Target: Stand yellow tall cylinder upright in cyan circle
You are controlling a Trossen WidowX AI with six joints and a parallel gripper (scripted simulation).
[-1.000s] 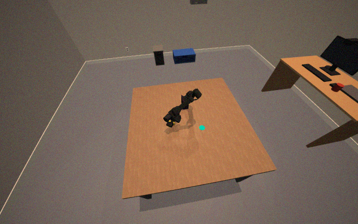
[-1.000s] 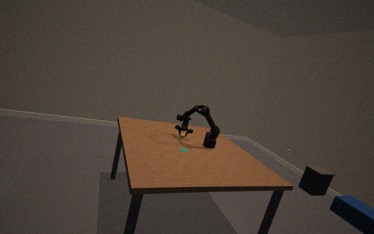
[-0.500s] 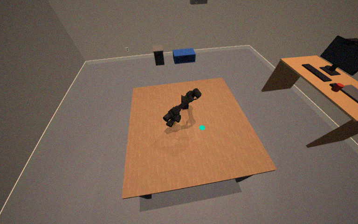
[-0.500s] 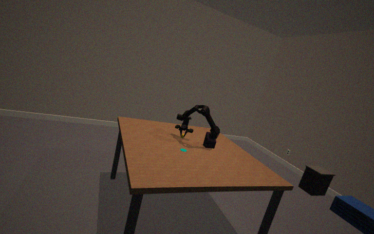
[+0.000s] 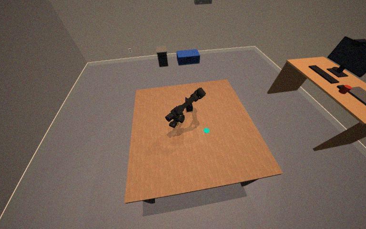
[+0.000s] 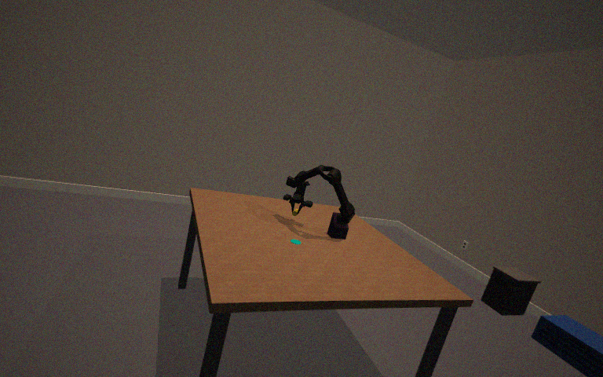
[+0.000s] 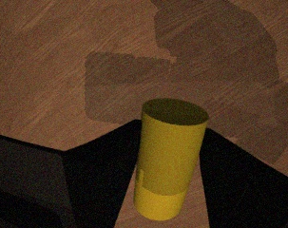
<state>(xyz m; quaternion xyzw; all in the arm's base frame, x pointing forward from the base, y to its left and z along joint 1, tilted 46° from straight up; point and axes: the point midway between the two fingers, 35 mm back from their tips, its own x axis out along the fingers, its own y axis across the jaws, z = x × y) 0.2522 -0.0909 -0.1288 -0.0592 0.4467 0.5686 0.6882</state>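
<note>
Right now my gripper tip is 8 cm short of the cyan circle, 30 cm to the right of it and 6 cm above it. From my gripper tip the other things lie so: yellow tall cylinder (1 cm behind, 2 cm to the right).
</note>
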